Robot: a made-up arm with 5 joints.
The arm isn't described. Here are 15 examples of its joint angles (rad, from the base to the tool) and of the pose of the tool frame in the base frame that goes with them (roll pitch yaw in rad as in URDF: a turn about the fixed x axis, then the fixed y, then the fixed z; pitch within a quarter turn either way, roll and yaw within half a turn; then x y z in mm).
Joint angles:
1: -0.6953 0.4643 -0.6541 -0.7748 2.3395
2: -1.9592 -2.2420 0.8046 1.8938 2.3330
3: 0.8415 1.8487 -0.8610 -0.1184 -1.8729
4: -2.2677 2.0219 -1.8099 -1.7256 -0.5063
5: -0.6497 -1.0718 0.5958 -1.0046 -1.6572
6: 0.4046 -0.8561 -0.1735 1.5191 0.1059
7: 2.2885 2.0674 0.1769 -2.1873 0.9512
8: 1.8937 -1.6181 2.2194 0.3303 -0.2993
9: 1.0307 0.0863 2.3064 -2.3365 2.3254
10: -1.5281 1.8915 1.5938 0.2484 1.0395
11: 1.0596 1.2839 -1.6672 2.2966 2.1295
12: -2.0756 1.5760 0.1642 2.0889 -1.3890
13: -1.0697 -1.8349 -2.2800 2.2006 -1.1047
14: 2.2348 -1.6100 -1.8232 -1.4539 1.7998
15: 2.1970 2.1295 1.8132 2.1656 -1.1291
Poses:
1: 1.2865 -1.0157 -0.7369 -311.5 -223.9 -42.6
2: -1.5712 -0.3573 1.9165 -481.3 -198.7 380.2
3: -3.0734 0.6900 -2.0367 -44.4 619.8 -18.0
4: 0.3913 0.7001 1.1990 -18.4 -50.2 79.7
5: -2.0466 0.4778 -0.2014 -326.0 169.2 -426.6
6: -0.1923 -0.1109 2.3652 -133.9 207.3 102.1
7: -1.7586 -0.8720 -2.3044 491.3 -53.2 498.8
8: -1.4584 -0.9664 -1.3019 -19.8 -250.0 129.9
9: -0.8976 -0.1909 2.2926 -209.9 -163.9 900.4
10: -1.5404 -1.1884 2.5556 401.6 -156.2 102.9
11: -2.7859 -0.1741 1.8347 -211.1 208.1 12.5
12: 2.7396 0.5216 -0.1308 262.6 -680.2 -2.2
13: 0.6061 -0.0837 -0.8445 322.1 183.7 456.4
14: -3.0571 0.5335 -1.8683 356.5 98.4 -58.6
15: -0.1498 0.0008 -1.4420 734.7 -103.4 330.3
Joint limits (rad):
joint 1: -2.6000..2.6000
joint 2: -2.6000..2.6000
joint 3: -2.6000..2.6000
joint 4: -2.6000..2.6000
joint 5: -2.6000..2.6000
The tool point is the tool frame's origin. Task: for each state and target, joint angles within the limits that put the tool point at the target. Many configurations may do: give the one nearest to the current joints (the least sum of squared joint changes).
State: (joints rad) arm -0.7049 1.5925 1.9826 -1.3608 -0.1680
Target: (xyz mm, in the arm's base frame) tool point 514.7 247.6 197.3
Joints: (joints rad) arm -0.7043 1.1511 1.8554 -1.2406 -0.8115
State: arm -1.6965 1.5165 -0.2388 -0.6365 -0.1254
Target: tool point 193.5 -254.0 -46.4
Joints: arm -1.8276 0.8510 -0.4034 -0.4428 0.0741
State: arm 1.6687 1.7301 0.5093 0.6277 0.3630
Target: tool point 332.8 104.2 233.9
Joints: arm 1.3613 2.2756 0.5444 0.6648 0.3517
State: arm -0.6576 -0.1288 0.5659 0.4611 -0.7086
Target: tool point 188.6 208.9 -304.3
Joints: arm -0.9811 0.4681 0.4062 0.1587 -0.2336
